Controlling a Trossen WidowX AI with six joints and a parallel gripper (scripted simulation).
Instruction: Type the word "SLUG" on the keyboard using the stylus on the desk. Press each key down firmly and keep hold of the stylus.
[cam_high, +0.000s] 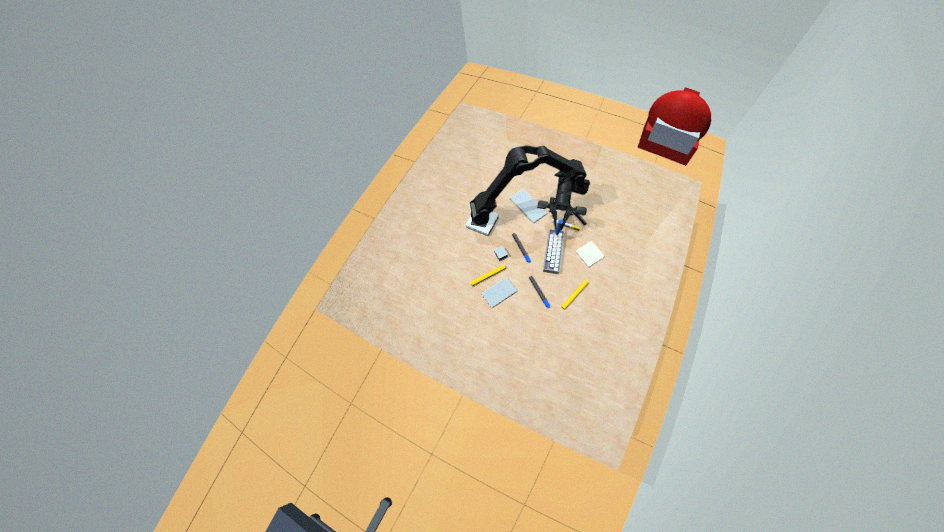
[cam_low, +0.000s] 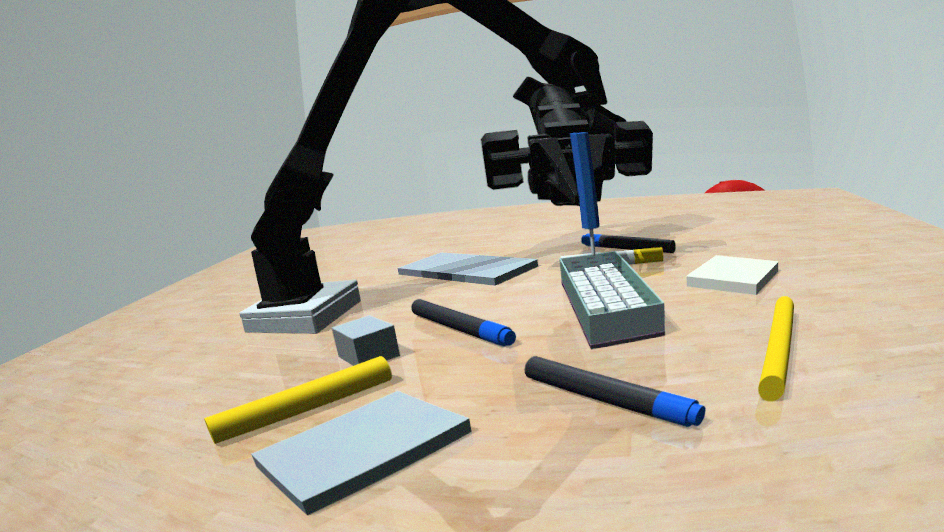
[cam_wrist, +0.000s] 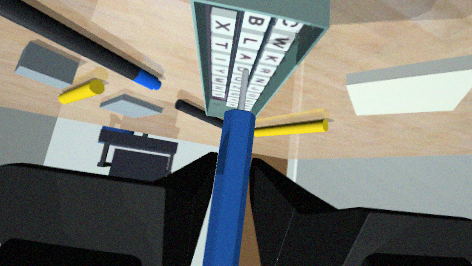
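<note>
The stylus lies 10 mm below my gripper tip. Round my gripper tip: cream pad: 150 mm ahead, 30 mm to the right, 80 mm below; then stylus tip: 50 mm below; then grey cube: 200 mm behind, 120 mm to the right, 80 mm below.
</note>
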